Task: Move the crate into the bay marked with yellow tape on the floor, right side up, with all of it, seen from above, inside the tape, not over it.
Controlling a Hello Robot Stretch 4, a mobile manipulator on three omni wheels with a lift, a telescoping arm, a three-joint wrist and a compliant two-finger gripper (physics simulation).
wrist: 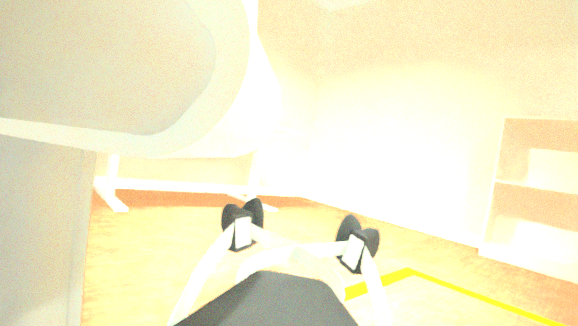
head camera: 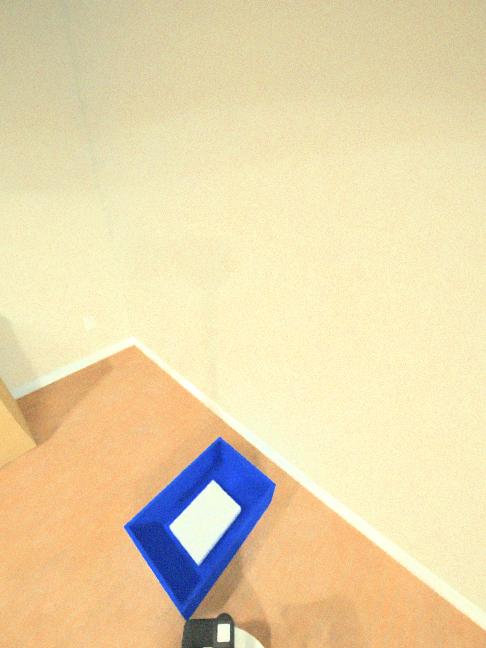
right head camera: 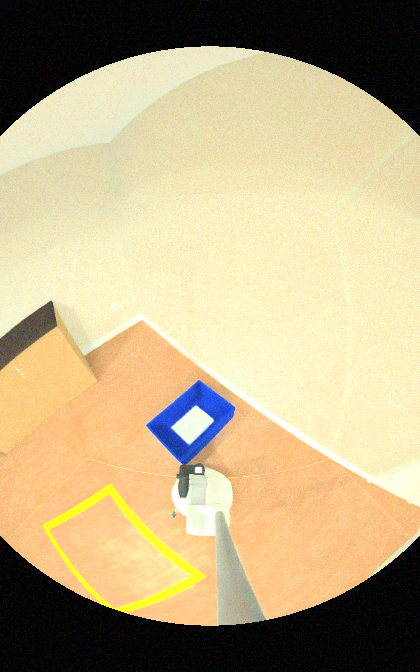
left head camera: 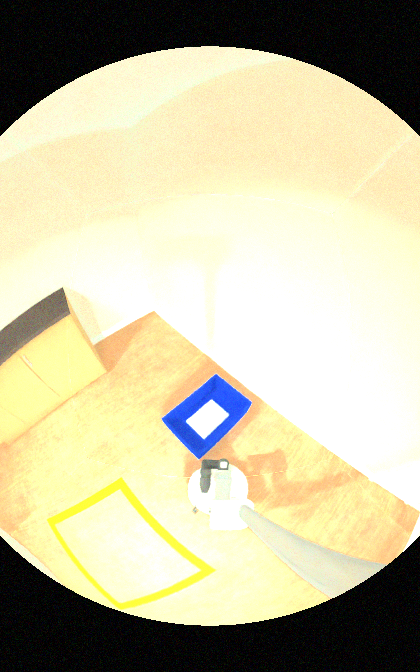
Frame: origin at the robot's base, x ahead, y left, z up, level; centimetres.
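Seen in the pictures: gripper, between the fingertips: (wrist: pixel 300 224) (right head camera: pixel 181 519).
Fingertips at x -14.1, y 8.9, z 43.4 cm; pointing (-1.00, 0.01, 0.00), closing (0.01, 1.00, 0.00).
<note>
A point is followed by its place in that frame.
The blue crate (head camera: pixel 159 552) {z -1.0, x 46.0, y 31.4 cm} (left head camera: pixel 179 430) (right head camera: pixel 167 440) {z -1.0, x 43.6, y 30.7 cm} stands upright on the floor, open side up, close to the long wall. A white rectangle shows on its inner bottom. Its near corner appears right in front of the robot's base and dark wrist part (head camera: pixel 208 631) {z 46.3, x 17.1, y 4.2 cm} (left head camera: pixel 215 465) (right head camera: pixel 191 470) {z 46.0, x 16.0, y 4.3 cm}. The yellow tape bay (left head camera: pixel 120 485) (right head camera: pixel 111 490) {z -2.7, x -10.8, y 75.5 cm} (wrist: pixel 409 272) {z -3.0, x -151.9, y 71.5 cm} is on the floor to the lower left in the side head views; the crate is outside it. My gripper (wrist: pixel 300 224) {z 43.4, x -14.1, y 8.9 cm} is open and empty in the wrist view, with one tape corner beyond its right finger.
A wooden cabinet (head camera: pixel 13 434) {z 20.7, x 92.1, y 123.2 cm} (left head camera: pixel 55 375) (right head camera: pixel 45 390) {z 34.7, x 57.4, y 154.4 cm} with a dark top stands at the left. The long wall's white baseboard (head camera: pixel 313 493) {z -1.7, x 71.4, y -49.6 cm} (right head camera: pixel 300 436) {z 1.6, x 40.7, y -82.7 cm} runs behind the crate. The wrist view shows a shelf unit (wrist: pixel 540 189) {z 53.0, x -200.0, y 172.4 cm} at the right and white table legs (wrist: pixel 114 172) {z 16.8, x -186.9, y -121.0 cm} farther back.
</note>
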